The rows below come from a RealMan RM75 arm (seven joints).
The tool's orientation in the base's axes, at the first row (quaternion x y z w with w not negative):
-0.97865 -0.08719 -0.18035 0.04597
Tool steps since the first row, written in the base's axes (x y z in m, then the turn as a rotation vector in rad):
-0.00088 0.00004 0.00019 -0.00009 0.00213 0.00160
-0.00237 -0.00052 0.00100 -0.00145 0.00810 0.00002
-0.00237 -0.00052 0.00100 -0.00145 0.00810 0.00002
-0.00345 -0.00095 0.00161 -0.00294 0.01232 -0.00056
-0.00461 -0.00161 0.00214 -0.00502 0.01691 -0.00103
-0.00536 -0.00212 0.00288 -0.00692 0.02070 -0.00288
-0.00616 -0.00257 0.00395 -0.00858 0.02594 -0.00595
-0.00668 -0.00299 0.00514 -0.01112 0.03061 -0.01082
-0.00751 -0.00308 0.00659 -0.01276 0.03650 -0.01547
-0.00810 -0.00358 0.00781 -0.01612 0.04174 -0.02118
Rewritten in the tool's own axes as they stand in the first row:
-0.00073 -0.00022 -0.00048 0.00082 -0.00220 -0.00126
-0.00190 0.00001 -0.00181 -0.00008 -0.00822 0.00046
-0.00190 0.00001 -0.00181 -0.00008 -0.00822 0.00046
-0.00274 0.00019 -0.00280 -0.00101 -0.01260 0.00100
-0.00372 0.00059 -0.00378 -0.00238 -0.01746 0.00128
-0.00422 0.00091 -0.00479 -0.00421 -0.02142 0.00281
-0.00464 0.00114 -0.00611 -0.00604 -0.02669 0.00573
-0.00475 0.00138 -0.00745 -0.00942 -0.03146 0.00995
-0.00500 0.00123 -0.00910 -0.01170 -0.03727 0.01443
-0.00518 0.00154 -0.01050 -0.01604 -0.04271 0.01922

